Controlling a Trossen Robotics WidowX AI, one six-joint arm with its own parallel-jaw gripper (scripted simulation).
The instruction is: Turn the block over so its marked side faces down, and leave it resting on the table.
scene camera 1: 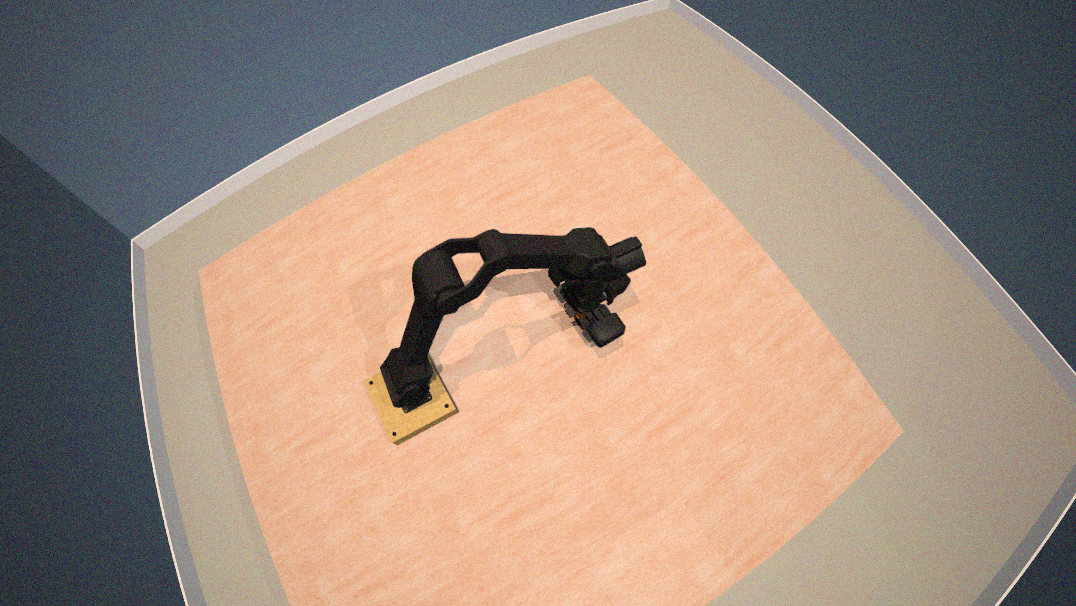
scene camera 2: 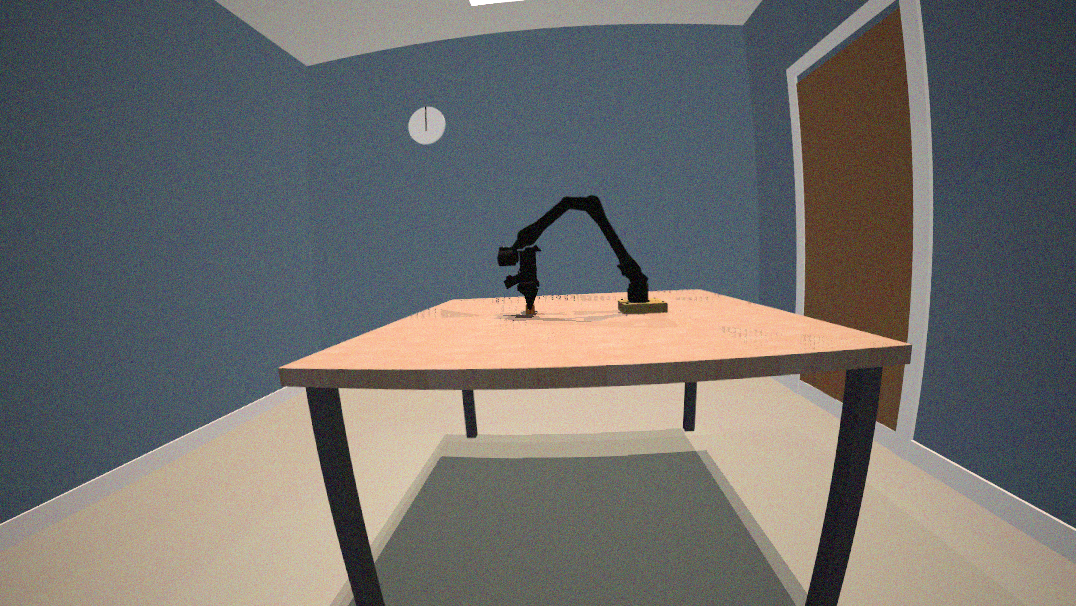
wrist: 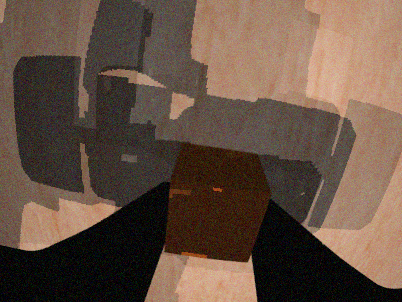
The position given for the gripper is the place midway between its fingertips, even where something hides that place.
Labels:
gripper: scene camera 1 584, 318; scene camera 2 530, 309; wrist 214, 200

